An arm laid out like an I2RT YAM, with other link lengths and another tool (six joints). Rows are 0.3 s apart.
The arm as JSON. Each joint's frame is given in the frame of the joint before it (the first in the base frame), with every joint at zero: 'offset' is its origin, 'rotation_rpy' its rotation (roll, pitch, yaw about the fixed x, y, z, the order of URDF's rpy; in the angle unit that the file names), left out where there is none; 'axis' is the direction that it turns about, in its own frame. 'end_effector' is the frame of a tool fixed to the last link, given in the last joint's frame.
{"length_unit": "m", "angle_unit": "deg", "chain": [
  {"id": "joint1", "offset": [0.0, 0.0, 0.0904], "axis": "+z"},
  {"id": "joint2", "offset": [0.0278, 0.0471, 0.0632], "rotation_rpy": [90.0, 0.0, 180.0], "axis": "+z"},
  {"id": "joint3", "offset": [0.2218, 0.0, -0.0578], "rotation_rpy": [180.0, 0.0, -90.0], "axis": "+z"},
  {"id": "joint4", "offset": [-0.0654, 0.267, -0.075], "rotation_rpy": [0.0, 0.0, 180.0], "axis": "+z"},
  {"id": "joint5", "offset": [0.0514, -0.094, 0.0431], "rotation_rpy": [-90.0, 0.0, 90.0], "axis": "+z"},
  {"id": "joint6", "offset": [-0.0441, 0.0, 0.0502], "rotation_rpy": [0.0, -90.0, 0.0], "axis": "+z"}
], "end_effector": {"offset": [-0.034, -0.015, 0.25], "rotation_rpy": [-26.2, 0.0, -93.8]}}
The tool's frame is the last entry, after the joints.
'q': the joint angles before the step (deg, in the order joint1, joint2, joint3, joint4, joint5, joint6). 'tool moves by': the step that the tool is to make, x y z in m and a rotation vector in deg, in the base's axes. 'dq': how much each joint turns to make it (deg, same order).
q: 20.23 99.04 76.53 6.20 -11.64 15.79
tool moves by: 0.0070 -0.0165 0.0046 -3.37 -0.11 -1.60
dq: -0.88 -0.07 2.90 -4.55 1.63 -2.91
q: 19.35 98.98 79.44 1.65 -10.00 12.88
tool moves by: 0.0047 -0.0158 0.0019 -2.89 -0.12 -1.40
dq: -0.85 -0.23 1.68 -3.13 1.40 -2.49
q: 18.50 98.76 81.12 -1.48 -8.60 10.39
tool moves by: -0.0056 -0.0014 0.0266 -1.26 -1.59 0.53
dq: -0.04 -2.05 1.99 -3.20 0.00 -1.81
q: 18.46 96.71 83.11 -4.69 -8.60 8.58
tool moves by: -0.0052 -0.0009 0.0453 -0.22 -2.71 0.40
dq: -0.03 -1.82 4.18 -3.67 -0.09 -1.16
